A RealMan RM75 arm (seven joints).
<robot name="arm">
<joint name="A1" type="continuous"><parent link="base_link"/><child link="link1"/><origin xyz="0 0 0.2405" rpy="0 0 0"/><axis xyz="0 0 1"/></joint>
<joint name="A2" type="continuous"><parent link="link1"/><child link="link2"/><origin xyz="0 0 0" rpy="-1.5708 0 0"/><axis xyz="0 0 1"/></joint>
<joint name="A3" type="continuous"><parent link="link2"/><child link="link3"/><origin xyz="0 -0.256 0" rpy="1.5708 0 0"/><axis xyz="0 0 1"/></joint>
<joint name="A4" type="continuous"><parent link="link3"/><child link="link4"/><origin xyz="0 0 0" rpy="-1.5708 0 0"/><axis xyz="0 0 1"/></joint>
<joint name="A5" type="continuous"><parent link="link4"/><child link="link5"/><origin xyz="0 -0.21 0" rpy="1.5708 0 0"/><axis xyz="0 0 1"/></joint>
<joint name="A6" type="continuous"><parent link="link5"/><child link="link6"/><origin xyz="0 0 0" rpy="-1.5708 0 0"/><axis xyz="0 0 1"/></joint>
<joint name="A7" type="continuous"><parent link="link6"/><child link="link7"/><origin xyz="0 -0.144 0" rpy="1.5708 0 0"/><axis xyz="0 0 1"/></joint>
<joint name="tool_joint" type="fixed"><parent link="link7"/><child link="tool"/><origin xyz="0 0 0" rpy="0 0 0"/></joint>
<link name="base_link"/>
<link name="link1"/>
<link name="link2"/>
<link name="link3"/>
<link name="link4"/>
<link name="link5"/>
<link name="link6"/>
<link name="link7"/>
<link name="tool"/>
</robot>
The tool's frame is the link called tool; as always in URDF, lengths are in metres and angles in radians. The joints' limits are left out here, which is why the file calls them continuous.
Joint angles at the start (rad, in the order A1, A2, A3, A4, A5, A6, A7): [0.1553 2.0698 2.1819 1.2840 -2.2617 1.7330 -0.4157]
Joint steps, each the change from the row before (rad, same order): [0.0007 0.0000 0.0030 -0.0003 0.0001 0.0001 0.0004]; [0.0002 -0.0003 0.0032 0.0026 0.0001 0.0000 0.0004]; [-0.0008 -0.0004 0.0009 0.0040 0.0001 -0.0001 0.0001]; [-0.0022 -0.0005 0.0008 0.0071 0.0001 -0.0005 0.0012]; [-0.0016 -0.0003 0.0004 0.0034 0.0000 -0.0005 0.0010]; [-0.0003 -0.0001 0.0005 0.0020 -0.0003 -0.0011 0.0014]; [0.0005 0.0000 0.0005 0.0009 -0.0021 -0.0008 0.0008]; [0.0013 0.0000 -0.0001 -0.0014 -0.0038 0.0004 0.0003]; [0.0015 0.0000 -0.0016 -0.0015 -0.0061 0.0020 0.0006]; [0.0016 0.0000 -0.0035 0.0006 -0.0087 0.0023 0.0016]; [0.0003 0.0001 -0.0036 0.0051 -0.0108 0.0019 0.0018]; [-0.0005 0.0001 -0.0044 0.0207 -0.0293 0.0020 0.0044]
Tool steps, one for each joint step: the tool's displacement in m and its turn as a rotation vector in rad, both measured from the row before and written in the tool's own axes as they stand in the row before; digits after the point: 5 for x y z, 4 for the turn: [-0.00031 -0.00014 -0.00039 -0.0005 -0.0023 0.0016]; [-0.00055 -0.00005 -0.00092 0.0010 -0.0041 -0.0001]; [-0.00034 0.00005 -0.00083 0.0019 -0.0030 -0.0017]; [-0.00034 0.00000 -0.00131 0.0036 -0.0049 -0.0017]; [-0.00003 -0.00017 -0.00067 0.0020 -0.0025 0.0001]; [-0.00031 -0.00004 -0.00039 0.0016 -0.0024 0.0005]; [-0.00027 -0.00016 -0.00018 0.0024 -0.0008 0.0002]; [0.00004 -0.00029 0.00025 0.0025 0.0026 0.0006]; [0.00040 -0.00030 0.00050 0.0039 0.0062 0.0003]; [0.00038 -0.00019 0.00050 0.0070 0.0079 -0.0010]; [0.00030 -0.00031 -0.00011 0.0110 0.0060 -0.0026]; [-0.00029 -0.00127 -0.00223 0.0338 0.0050 -0.0080]
